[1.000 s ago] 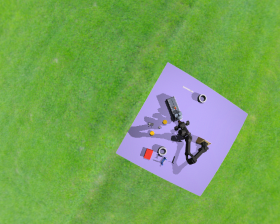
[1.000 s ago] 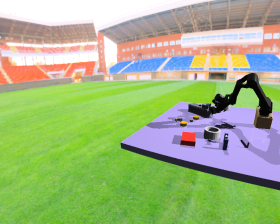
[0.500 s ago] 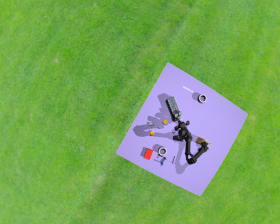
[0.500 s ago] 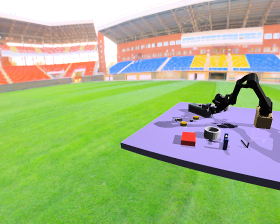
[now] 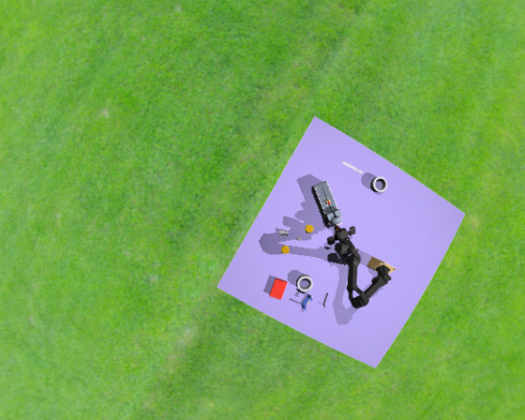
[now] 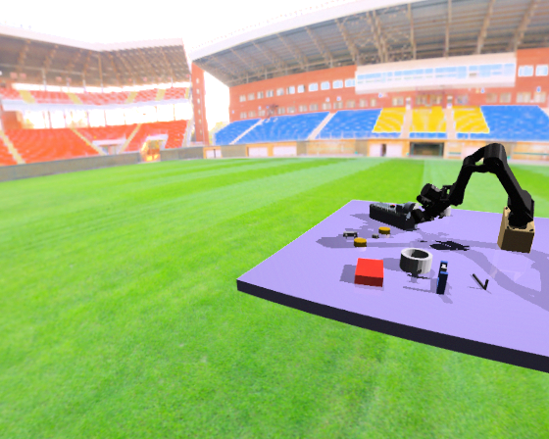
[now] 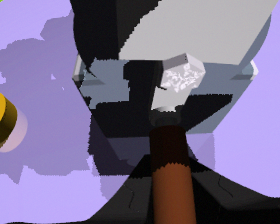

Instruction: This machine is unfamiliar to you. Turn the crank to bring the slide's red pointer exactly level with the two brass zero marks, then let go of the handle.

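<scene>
Now: the brown crank handle 20 mm behind my gripper tip, 10 mm to the left of it and 30 mm above it. Also, from my gripper tip: red pointer: 130 mm ahead, 80 mm to the right, 50 mm above; then white bar: 120 mm ahead, 390 mm to the right, 30 mm below; then small grey bracket: 240 mm ahead, 230 mm to the left, 30 mm below.
</scene>
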